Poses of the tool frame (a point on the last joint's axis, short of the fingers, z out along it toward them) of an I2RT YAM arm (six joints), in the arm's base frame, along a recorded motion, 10 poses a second.
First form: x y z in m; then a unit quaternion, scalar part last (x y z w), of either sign.
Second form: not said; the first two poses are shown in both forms.
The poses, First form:
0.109, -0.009, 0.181, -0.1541, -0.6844, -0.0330, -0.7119
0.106, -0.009, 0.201, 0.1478, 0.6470, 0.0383, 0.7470
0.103, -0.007, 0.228, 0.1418, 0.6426, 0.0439, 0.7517
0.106, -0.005, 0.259, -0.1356, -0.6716, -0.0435, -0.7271
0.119, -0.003, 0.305, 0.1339, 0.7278, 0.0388, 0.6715
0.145, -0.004, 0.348, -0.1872, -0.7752, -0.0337, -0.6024
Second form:
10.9, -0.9, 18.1, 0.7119, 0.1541, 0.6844, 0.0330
10.6, -0.9, 20.1, 0.7470, 0.1478, 0.6470, 0.0383
10.3, -0.7, 22.8, 0.7517, 0.1418, 0.6426, 0.0439
10.6, -0.5, 25.9, 0.7271, 0.1356, 0.6716, 0.0435
11.9, -0.3, 30.5, 0.6715, 0.1339, 0.7278, 0.0388
14.5, -0.4, 34.8, 0.6024, 0.1872, 0.7752, 0.0337

